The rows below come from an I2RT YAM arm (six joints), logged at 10 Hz.
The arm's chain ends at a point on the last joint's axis. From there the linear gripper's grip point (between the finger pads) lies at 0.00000 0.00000 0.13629 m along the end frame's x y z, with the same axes.
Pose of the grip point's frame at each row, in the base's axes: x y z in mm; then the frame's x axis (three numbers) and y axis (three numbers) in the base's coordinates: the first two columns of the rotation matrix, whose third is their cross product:
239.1 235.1 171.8 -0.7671 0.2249 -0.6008 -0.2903 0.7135 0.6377
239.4 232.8 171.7 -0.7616 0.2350 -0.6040 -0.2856 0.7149 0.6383
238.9 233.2 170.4 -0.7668 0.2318 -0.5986 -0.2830 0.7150 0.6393
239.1 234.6 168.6 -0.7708 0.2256 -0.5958 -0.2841 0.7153 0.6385
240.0 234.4 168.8 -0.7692 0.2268 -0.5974 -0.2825 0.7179 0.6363
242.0 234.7 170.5 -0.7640 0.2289 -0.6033 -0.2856 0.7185 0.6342
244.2 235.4 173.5 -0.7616 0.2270 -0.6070 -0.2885 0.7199 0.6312
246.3 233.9 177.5 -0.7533 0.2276 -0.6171 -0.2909 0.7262 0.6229
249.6 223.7 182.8 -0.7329 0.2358 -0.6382 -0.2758 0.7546 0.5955
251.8 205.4 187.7 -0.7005 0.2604 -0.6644 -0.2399 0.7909 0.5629
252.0 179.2 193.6 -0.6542 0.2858 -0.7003 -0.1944 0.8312 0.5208
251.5 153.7 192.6 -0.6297 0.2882 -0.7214 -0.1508 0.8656 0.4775
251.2 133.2 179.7 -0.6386 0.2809 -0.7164 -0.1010 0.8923 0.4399
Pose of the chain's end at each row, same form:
161.1 144.7 237.5 -0.7671 0.2249 -0.6008 -0.2903 0.7135 0.6377
160.1 143.0 236.8 -0.7616 0.2350 -0.6040 -0.2856 0.7149 0.6383
160.4 143.3 236.2 -0.7668 0.2318 -0.5986 -0.2830 0.7150 0.6393
161.4 144.5 235.0 -0.7708 0.2256 -0.5958 -0.2841 0.7153 0.6385
161.9 144.7 235.3 -0.7692 0.2268 -0.5974 -0.2825 0.7179 0.6363
163.1 145.2 236.4 -0.7640 0.2289 -0.6033 -0.2856 0.7185 0.6342
165.1 146.0 239.3 -0.7616 0.2270 -0.6070 -0.2885 0.7199 0.6312
165.9 145.5 243.0 -0.7533 0.2276 -0.6171 -0.2909 0.7262 0.6229
164.8 140.2 249.3 -0.7329 0.2358 -0.6382 -0.2758 0.7546 0.5955
160.2 129.9 254.7 -0.7005 0.2604 -0.6644 -0.2399 0.7909 0.5629
152.4 114.2 260.1 -0.6542 0.2858 -0.7003 -0.1944 0.8312 0.5208
147.6 97.9 261.0 -0.6297 0.2882 -0.7214 -0.1508 0.8656 0.4775
147.2 85.1 253.5 -0.6386 0.2809 -0.7164 -0.1010 0.8923 0.4399

